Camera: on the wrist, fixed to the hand. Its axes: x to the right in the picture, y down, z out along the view.
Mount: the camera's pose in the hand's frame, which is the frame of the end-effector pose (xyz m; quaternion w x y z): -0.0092 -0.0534 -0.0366 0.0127 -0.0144 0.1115 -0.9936
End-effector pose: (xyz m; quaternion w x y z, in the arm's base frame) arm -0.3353 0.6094 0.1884 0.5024 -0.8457 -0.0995 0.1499
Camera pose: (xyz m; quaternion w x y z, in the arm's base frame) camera -0.3319 0.6018 0.2533 0.1542 0.0642 -0.7877 -0.5930
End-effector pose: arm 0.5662 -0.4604 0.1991 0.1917 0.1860 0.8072 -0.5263
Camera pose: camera 0.5431 -0.4477 0.2589 0.6078 0.7438 -0.2240 0.1648
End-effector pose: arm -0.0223 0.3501 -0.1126 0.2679 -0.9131 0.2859 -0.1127
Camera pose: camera -0.0182 0.3769 -0.0531 0.1536 0.2870 0.8721 0.3653
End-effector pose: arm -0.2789 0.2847 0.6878 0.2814 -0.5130 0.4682 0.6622
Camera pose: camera -0.2152 0.2740 0.6775 0.6019 -0.5496 -0.4819 -0.3216
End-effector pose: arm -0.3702 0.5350 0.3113 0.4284 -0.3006 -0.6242 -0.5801
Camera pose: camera -0.4058 0.4924 0.2768 0.5057 -0.6749 0.2505 0.4755
